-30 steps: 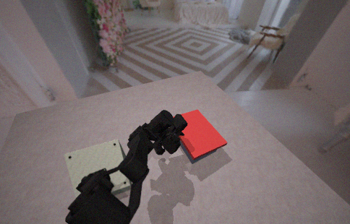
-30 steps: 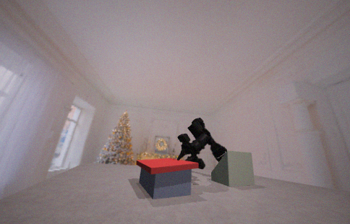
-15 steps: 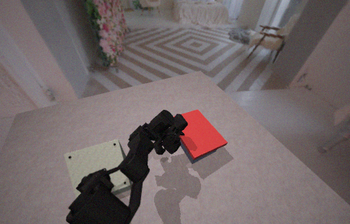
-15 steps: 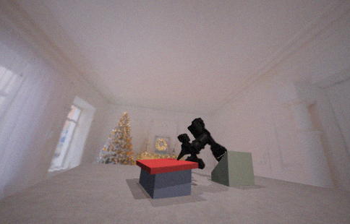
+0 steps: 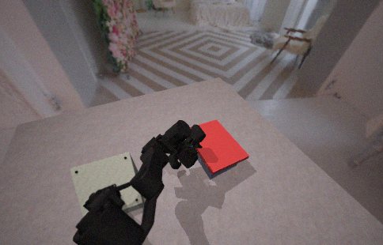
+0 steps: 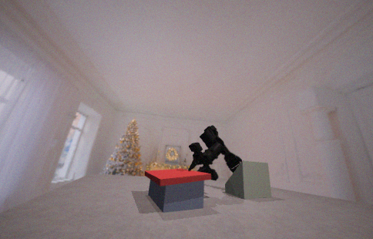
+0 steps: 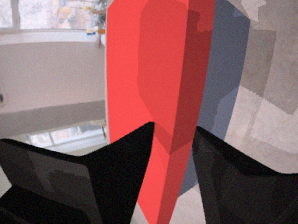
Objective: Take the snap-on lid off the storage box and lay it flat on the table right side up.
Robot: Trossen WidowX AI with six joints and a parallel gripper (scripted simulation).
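The red lid is 80 mm ahead of my gripper tip and 10 mm to the left of it. The rest, counted from my gripper tip: blue storage box 70 mm ahead, 50 mm below, 10 mm to the left.
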